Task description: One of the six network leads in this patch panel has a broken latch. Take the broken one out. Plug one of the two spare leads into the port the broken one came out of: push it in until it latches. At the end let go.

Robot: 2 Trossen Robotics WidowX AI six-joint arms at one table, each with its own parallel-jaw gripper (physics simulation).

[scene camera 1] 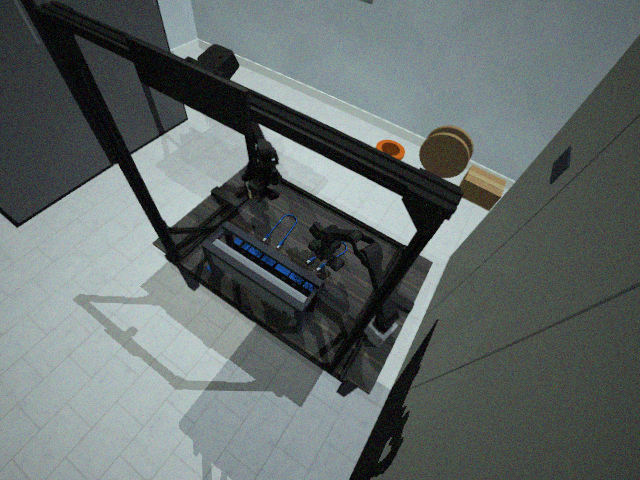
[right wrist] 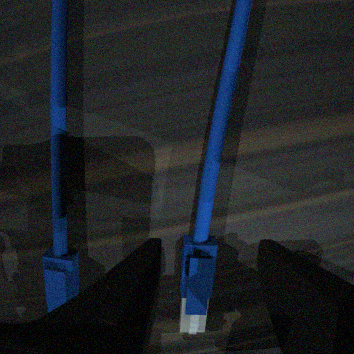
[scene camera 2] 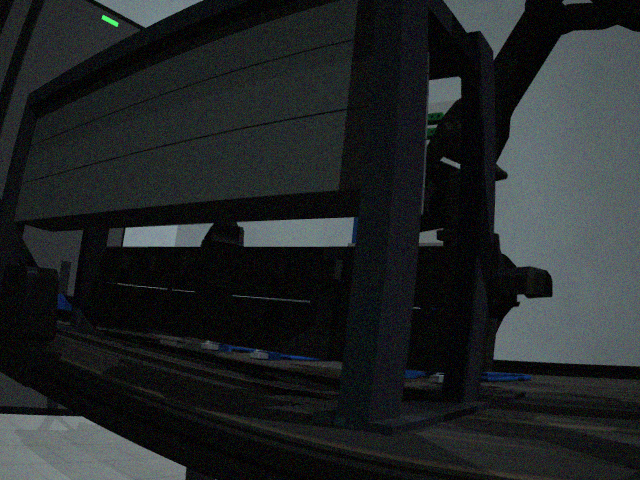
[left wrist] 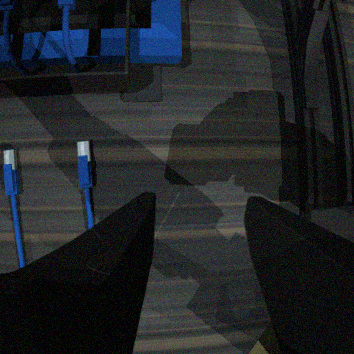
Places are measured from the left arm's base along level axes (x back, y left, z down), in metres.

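Pixels of known places: left gripper, fingertip midpoint: (scene camera 1: 255, 201) (left wrist: 200, 206); right gripper, fingertip midpoint: (scene camera 1: 324, 263) (right wrist: 209, 250); right arm's base at its link origin: (scene camera 1: 382, 324).
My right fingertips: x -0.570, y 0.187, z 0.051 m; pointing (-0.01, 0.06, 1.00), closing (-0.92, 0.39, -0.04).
Observation:
Ahead of a thing's pixels: the offset from my right fingertips to its top centre. "*": to the spot under its first point.
The patch panel {dx -0.008, dy -0.280, dz -0.244 m} (scene camera 1: 271, 269) (scene camera 2: 193, 124) stands on the table with blue leads {* dx +0.183, dy -0.305, dz -0.061 m} (left wrist: 67, 37) in it; its ports are too dark to tell which latch is broken. A U-shaped spare lead {* dx +0.282, dy -0.051, dz +0.011 m} (scene camera 1: 296, 223) lies before it; its two plugs (left wrist: 10, 172) (left wrist: 85, 167) show in the left wrist view. Another looped blue lead {* dx +0.038, dy +0.128, dz +0.014 m} (scene camera 1: 344, 250) lies under my right gripper (scene camera 1: 325, 256) (right wrist: 211, 242). That gripper is open, with one blue plug {dx -0.008, dy -0.025, dz +0.005 m} (right wrist: 199, 280) between its fingers, apart from both; a second plug {* dx +0.047, dy -0.041, dz +0.005 m} (right wrist: 61, 280) is beside the finger. My left gripper (scene camera 1: 260, 195) (left wrist: 200, 206) is partly open and empty.
A black frame (scene camera 1: 330, 147) spans over the table, its posts at the table's edges. A dark rail (left wrist: 295, 110) runs at the right of the left wrist view. An orange ring (scene camera 1: 379, 145) and a wooden box (scene camera 1: 481, 191) are on the floor behind.

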